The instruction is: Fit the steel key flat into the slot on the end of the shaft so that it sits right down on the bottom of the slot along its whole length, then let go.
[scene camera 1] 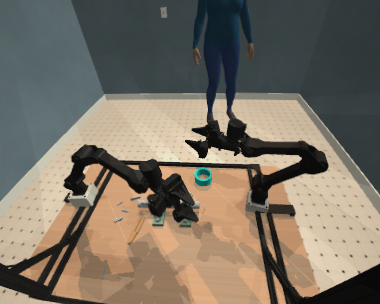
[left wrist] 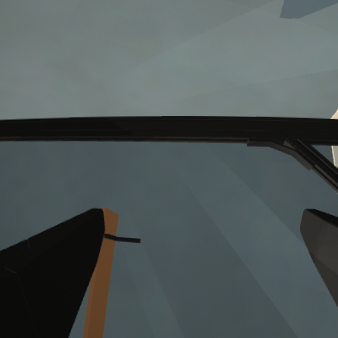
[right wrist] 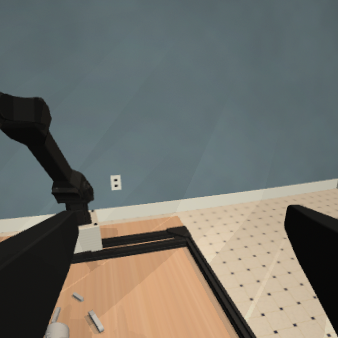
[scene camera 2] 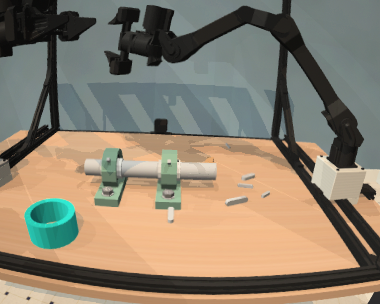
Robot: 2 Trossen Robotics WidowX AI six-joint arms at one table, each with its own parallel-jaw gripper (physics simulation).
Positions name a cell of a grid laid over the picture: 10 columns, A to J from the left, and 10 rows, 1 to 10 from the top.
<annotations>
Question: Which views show my right gripper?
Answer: Scene camera 1, the right wrist view and scene camera 2 only.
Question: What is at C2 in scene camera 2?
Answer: My left gripper.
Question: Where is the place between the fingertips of my left gripper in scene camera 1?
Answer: F8
</annotations>
